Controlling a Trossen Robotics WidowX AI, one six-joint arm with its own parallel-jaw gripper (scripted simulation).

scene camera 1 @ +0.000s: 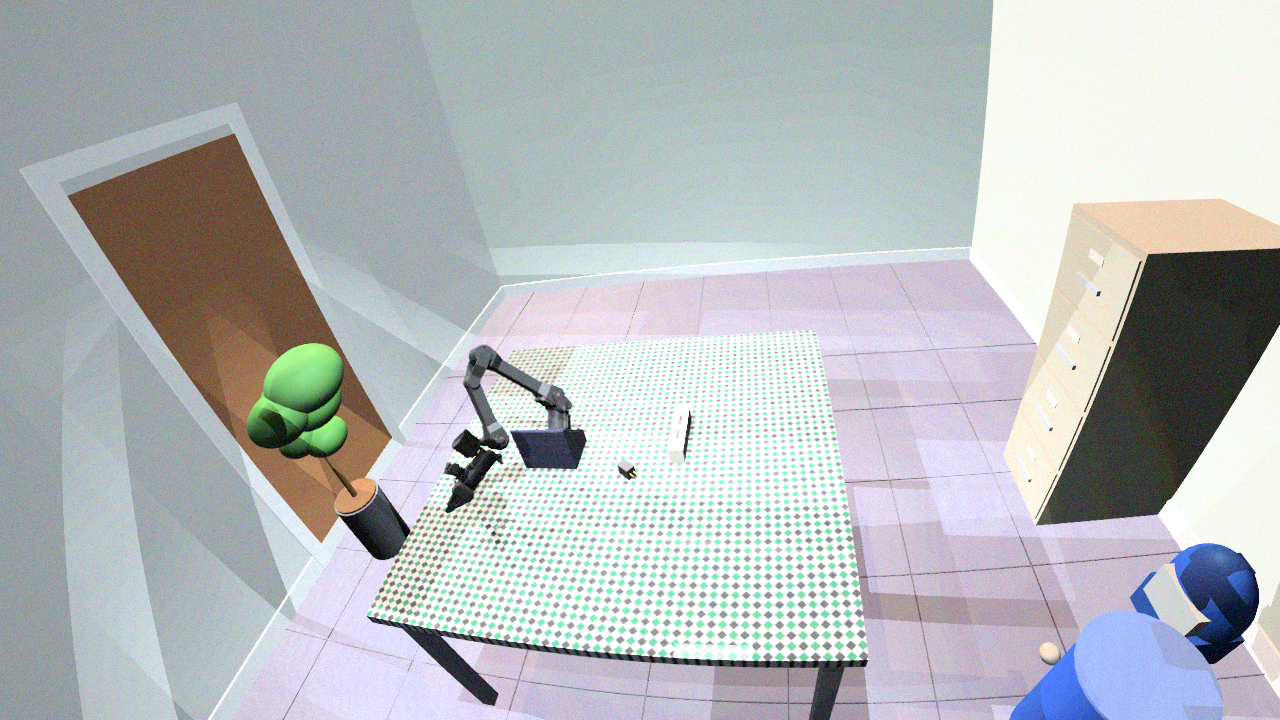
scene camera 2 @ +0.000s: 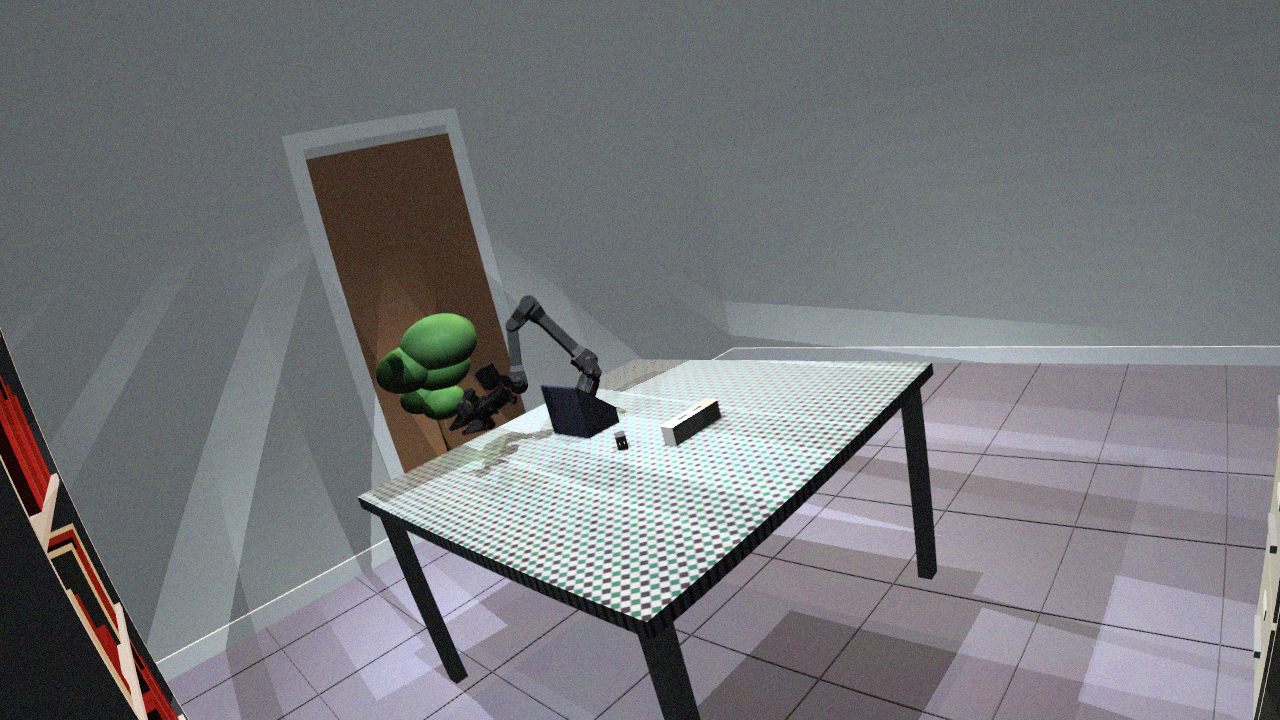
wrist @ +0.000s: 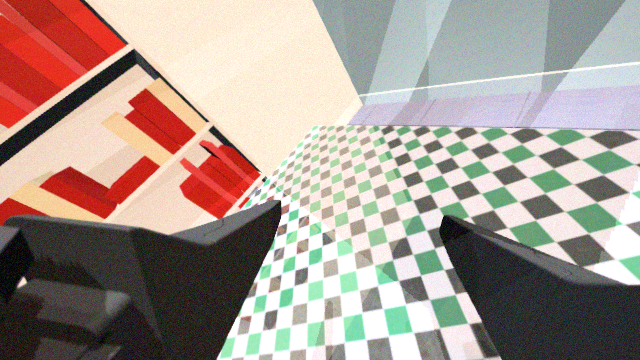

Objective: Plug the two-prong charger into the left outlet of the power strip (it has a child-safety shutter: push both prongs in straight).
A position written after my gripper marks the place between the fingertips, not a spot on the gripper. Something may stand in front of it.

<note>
My gripper (scene camera 2: 456,432) is open, with nothing in its grasp.
My gripper also shows in scene camera 1 (scene camera 1: 447,509) and in the wrist view (wrist: 359,215).
</note>
